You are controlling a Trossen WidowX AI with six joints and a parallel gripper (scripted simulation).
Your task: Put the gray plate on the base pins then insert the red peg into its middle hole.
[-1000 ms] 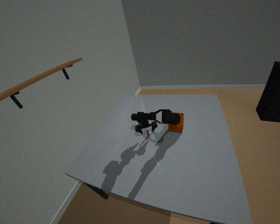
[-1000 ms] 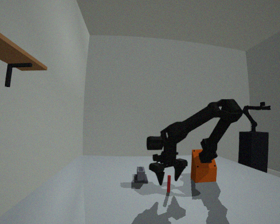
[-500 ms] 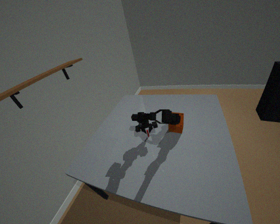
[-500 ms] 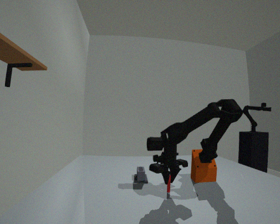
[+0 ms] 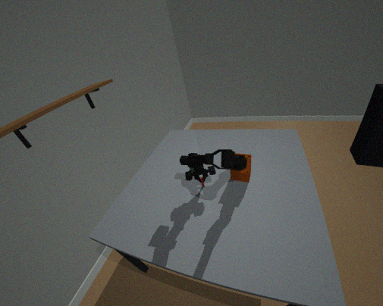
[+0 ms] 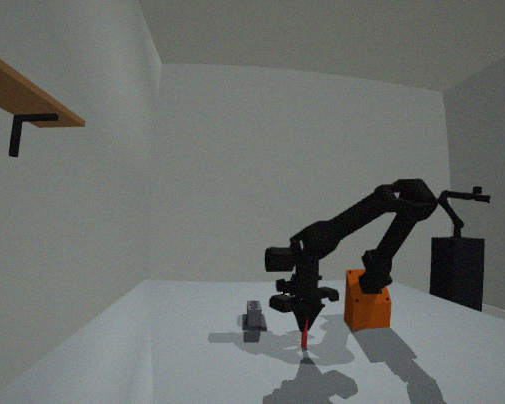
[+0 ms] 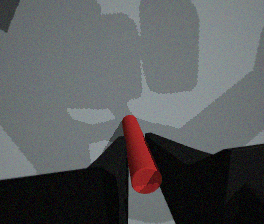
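The gray plate is 17 cm to the right of my gripper tip and 13 cm ahead of it. Also, from my gripper tip: red peg: right at my gripper tip.
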